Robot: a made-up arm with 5 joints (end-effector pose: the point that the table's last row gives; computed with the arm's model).
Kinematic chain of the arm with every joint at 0, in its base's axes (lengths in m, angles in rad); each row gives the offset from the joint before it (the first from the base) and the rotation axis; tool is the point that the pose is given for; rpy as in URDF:
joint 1: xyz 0.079 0 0.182 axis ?
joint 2: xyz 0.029 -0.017 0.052 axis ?
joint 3: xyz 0.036 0 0.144 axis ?
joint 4: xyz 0.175 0 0.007 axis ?
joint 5: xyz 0.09 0.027 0 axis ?
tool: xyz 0 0 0 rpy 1.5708 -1.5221 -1.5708
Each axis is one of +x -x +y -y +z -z.
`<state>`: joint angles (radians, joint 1 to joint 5).
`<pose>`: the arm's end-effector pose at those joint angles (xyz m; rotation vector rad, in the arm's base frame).
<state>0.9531 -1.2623 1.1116 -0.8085 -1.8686</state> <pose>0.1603 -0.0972 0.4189 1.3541 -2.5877 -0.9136</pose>
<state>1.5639 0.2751 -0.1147 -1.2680 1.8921</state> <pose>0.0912 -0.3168 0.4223 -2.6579 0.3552 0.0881</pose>
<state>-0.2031 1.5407 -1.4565 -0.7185 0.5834</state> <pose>0.4898 0.0948 0.2479 -0.3690 -2.2050 0.4077</pose>
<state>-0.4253 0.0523 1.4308 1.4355 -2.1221</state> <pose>0.0813 0.0120 0.1823 -1.4520 0.4061 -1.4463</pose>
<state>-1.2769 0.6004 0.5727 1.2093 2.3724</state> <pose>0.1126 0.1455 0.1119 -0.5489 -0.9512 -2.4889</pose>
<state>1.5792 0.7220 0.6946 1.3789 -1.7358</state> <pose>0.0882 -0.1004 0.1159 0.1751 -1.6994 2.4172</pose>
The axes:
joint 1: -z
joint 2: +y
joint 3: +y
joint 4: +y
joint 5: -x

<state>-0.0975 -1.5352 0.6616 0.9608 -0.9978</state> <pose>0.1607 0.0180 0.4059 0.8289 -1.2876 -0.7635</pose>
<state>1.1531 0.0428 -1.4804 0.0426 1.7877</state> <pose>0.1300 -0.0902 0.6393 -2.9492 -0.3698 0.0756</pose>
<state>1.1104 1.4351 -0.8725 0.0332 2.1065</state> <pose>0.2669 -0.3564 0.0799 -1.0098 0.0134 0.8689</pose>
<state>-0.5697 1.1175 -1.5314 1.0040 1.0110</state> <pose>0.4158 0.2276 0.2914 -0.2099 -1.0553 1.3973</pose>
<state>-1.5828 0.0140 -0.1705 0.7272 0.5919</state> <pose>0.0652 0.3144 0.3631 0.5951 -1.0398 1.9161</pose>
